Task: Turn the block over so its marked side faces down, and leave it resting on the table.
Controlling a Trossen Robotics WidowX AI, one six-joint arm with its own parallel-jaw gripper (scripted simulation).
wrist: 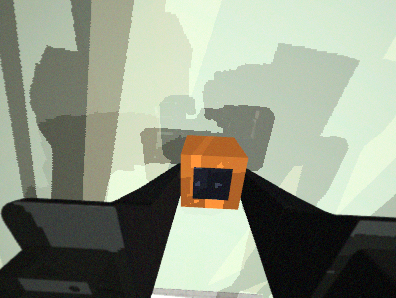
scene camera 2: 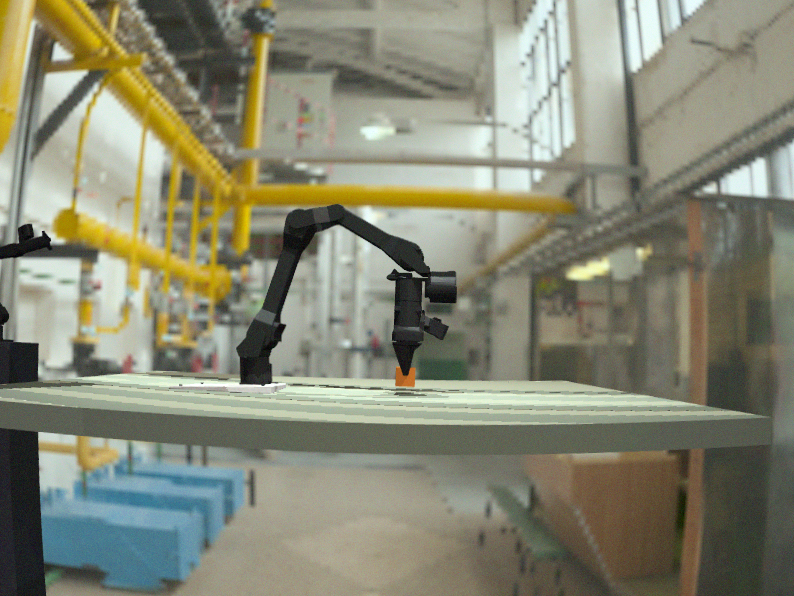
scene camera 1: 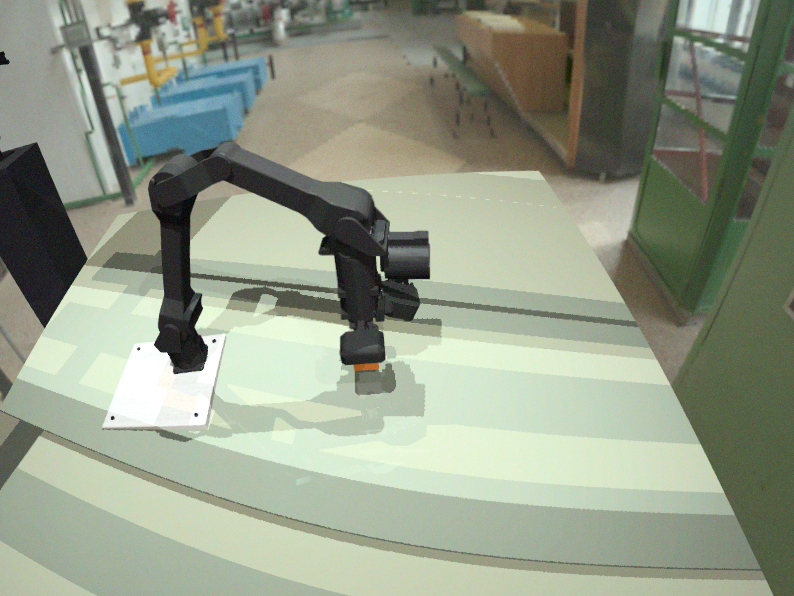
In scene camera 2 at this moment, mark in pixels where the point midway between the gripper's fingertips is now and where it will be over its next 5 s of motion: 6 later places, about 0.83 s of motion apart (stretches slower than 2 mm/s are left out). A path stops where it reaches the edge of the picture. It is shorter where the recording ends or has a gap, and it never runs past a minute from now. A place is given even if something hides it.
The gripper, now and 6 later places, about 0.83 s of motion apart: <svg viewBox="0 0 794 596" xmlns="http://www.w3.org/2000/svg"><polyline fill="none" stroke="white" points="405,375 411,372 417,376 419,380 418,380 403,351 412,357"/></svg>
